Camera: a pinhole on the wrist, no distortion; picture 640 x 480 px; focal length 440.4 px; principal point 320.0 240.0 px. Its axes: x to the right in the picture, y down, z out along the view. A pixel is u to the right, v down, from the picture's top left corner.
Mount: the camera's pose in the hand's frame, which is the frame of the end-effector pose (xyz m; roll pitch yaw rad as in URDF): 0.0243 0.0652 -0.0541 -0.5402 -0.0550 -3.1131
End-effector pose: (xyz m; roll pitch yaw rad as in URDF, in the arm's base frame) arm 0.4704 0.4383 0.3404 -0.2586 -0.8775 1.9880
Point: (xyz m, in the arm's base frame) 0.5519 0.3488 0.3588
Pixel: 550.4 331.2
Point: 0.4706 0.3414 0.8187
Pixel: 63.3 127.2
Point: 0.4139 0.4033 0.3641
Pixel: 412.0 18.9
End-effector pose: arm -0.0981 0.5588 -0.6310 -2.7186 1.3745 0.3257
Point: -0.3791 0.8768 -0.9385
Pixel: 147.2 296.3
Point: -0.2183 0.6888 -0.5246
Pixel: 618.3 391.8
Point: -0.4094 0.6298 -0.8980
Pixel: 149.2 90.7
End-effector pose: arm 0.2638 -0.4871 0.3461 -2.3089 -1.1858 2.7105
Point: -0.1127 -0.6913 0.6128
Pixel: 42.5 201.5
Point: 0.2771 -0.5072 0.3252
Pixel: 607.5 451.9
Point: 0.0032 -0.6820 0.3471
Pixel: 308.0 176.5
